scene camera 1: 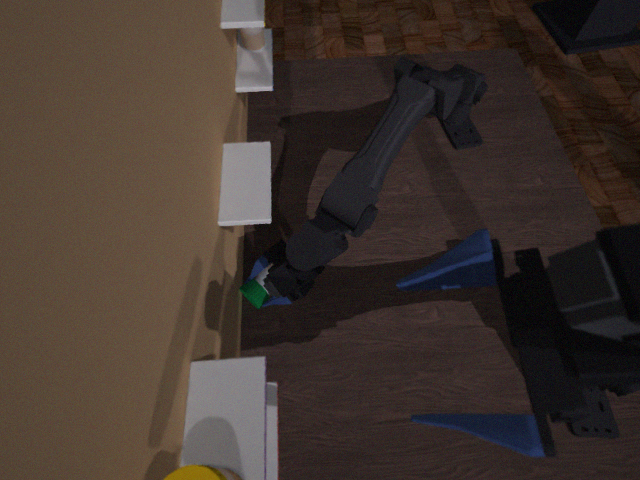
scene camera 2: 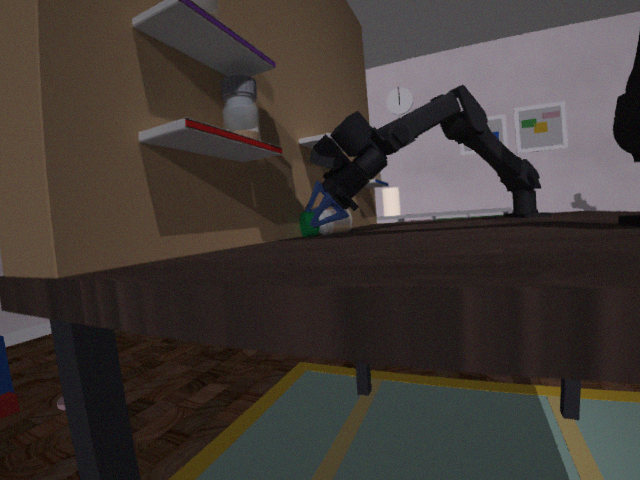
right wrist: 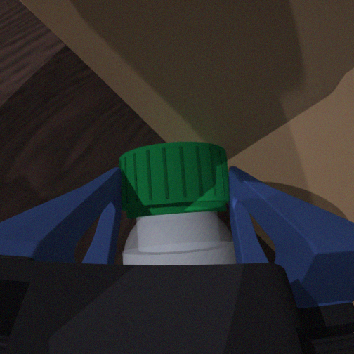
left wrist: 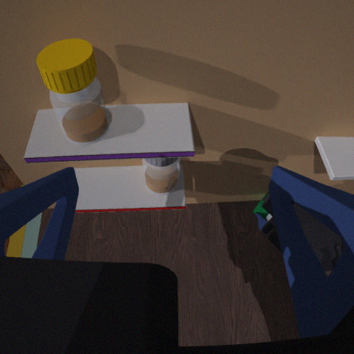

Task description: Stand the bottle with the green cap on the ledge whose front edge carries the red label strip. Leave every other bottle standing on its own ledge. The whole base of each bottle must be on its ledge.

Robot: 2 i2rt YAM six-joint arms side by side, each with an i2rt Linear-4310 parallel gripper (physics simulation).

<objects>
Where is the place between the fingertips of my left gripper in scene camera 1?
404,347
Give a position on a yellow-capped bottle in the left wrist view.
68,68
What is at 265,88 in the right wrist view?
A tan wall.
</objects>
